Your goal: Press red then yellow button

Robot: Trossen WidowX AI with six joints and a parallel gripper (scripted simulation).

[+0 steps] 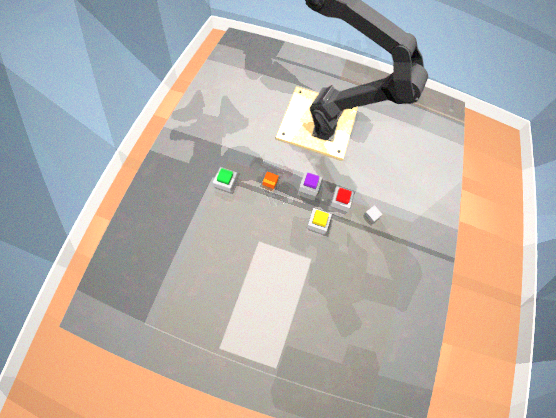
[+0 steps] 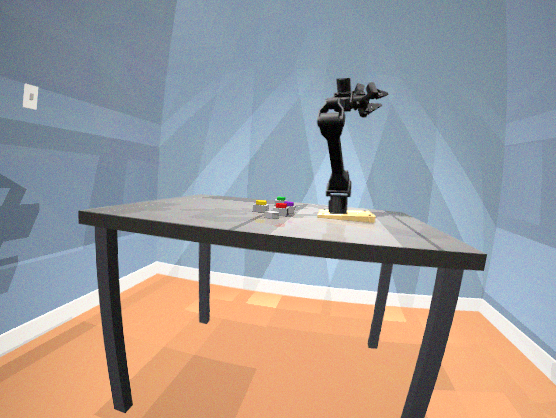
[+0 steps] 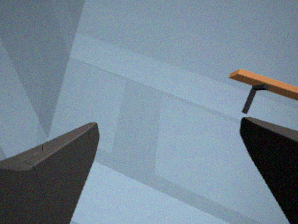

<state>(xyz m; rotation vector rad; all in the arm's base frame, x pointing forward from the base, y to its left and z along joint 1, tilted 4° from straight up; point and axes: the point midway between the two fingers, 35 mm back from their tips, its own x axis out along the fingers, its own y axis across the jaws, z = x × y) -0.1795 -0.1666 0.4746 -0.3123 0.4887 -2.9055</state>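
Right now the red button is 380 mm ahead of my gripper tip, 270 mm to the left of it and 470 mm below it. Also, from my gripper tip: orange block: 390 mm ahead, 80 mm to the left, 490 mm below; then purple button: 370 mm ahead, 180 mm to the left, 470 mm below; then green button: 420 mm ahead, 30 mm to the right, 470 mm below.
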